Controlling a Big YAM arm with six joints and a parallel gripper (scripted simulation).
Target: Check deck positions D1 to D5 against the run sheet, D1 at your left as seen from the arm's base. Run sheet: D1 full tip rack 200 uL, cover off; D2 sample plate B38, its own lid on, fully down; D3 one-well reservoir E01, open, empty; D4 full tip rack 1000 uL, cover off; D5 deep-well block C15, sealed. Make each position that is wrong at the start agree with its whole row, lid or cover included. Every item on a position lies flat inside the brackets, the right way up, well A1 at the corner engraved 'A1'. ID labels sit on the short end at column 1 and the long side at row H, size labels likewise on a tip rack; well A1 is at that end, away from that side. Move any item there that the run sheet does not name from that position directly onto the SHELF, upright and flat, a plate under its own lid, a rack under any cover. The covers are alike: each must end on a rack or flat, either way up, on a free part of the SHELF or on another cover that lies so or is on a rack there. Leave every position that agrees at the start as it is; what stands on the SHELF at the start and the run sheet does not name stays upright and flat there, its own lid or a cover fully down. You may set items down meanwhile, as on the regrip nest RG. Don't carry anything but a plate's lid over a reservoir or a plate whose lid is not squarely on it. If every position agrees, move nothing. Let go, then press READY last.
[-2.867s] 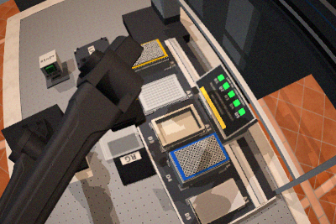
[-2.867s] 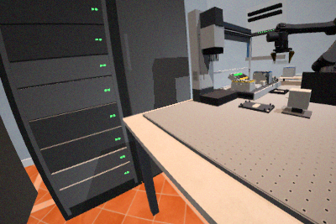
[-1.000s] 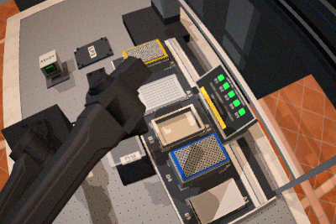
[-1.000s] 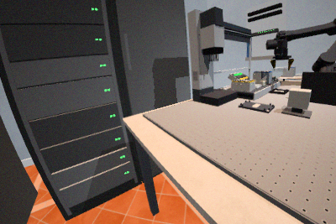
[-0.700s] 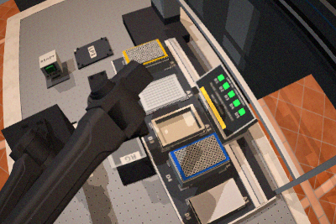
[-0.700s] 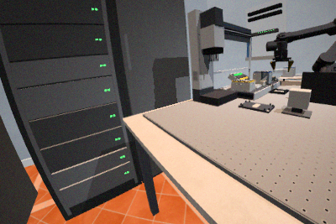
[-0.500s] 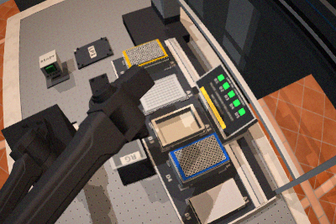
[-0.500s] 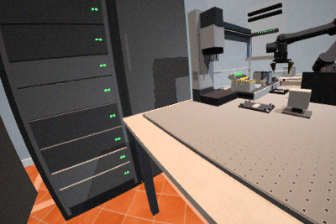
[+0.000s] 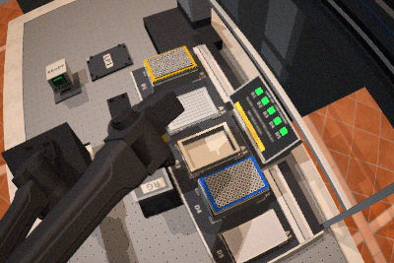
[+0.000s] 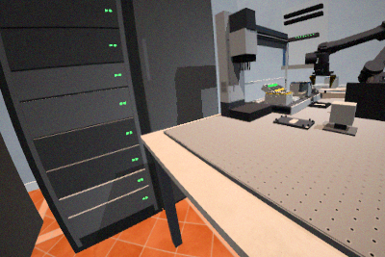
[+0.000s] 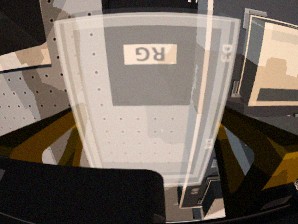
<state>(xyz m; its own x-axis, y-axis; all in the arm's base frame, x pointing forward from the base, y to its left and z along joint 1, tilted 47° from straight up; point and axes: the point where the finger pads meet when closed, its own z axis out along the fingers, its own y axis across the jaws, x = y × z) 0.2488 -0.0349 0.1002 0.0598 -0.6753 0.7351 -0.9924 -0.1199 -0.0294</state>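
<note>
Now: hand 12 cm above the black regrip nest. Round my hand: one-well reservoir 16 cm ahead, 7 cm below, 3 cm to the left; then sealed block 22 cm to the right, 18 cm ahead, 6 cm below; then blue-framed tip rack 17 cm ahead, 9 cm to the right, 1 cm below.
</note>
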